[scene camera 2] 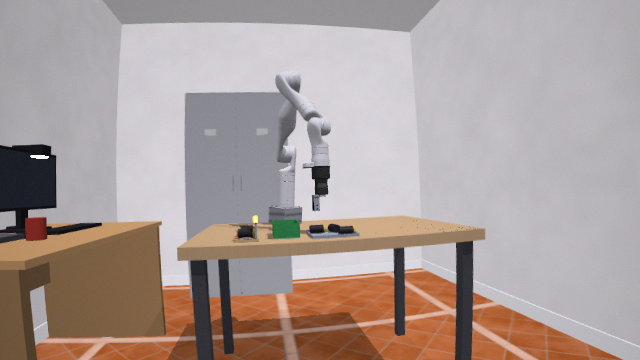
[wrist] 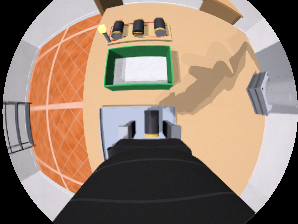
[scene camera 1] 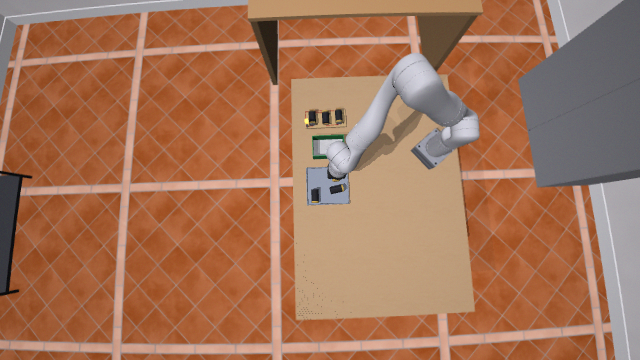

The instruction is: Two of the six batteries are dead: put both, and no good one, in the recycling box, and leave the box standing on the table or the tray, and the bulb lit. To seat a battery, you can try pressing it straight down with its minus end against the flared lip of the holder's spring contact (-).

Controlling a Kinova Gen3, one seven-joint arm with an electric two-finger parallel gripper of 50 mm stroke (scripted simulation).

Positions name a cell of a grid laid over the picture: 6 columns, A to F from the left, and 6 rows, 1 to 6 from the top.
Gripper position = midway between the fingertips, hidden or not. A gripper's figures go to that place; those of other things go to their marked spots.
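A grey tray (wrist: C4) sits 290 mm from the lens, while the gripper (wrist: D4) is 180 mm from the lens.
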